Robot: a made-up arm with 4 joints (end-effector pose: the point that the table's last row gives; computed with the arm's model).
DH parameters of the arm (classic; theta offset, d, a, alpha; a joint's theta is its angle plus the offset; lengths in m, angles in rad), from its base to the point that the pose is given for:
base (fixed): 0 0.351 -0.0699 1.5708
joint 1: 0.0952 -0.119 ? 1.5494
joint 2: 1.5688 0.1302 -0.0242 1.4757
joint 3: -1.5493 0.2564 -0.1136 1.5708
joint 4: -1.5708 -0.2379 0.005 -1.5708
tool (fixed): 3.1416 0.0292 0 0
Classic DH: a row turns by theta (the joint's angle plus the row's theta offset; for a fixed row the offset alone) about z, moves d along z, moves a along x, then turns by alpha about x.
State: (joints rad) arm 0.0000 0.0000 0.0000 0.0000
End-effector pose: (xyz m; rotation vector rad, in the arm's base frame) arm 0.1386 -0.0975 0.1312 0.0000 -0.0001 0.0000
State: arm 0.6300 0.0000 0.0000 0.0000
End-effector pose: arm 0.2281 -0.0975 0.2963 0.0000 -0.6301 0.0000
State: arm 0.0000 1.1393 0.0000 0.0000
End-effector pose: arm -0.1929 -0.1945 0.1017 0.1082 -0.0245 -1.1339
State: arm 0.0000 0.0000 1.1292 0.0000
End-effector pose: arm 0.1386 0.1150 -0.0355 1.1292 -0.0001 0.0000
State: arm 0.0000 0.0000 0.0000 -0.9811
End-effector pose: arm 0.1166 -0.0975 0.1141 0.0000 -0.9812 0.0000
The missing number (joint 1, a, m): -0.0555
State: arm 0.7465 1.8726 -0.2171 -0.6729
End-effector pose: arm -0.1514 -0.0367 -0.0326 0.0997 -0.8143 -1.9303
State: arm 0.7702 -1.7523 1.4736 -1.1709
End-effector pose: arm 0.1026 0.2897 -0.0630 1.0551 -0.2965 1.0336
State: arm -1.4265 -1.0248 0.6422 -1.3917
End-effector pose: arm -0.4171 0.2364 0.1327 1.0382 0.3776 -0.3254
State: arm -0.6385 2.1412 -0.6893 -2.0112
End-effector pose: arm -0.4564 0.0494 0.4604 -1.9525 -0.2117 -0.2859
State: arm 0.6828 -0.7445 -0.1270 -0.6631
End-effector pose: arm 0.2712 0.1053 0.3782 -0.2151 -1.3063 0.7988
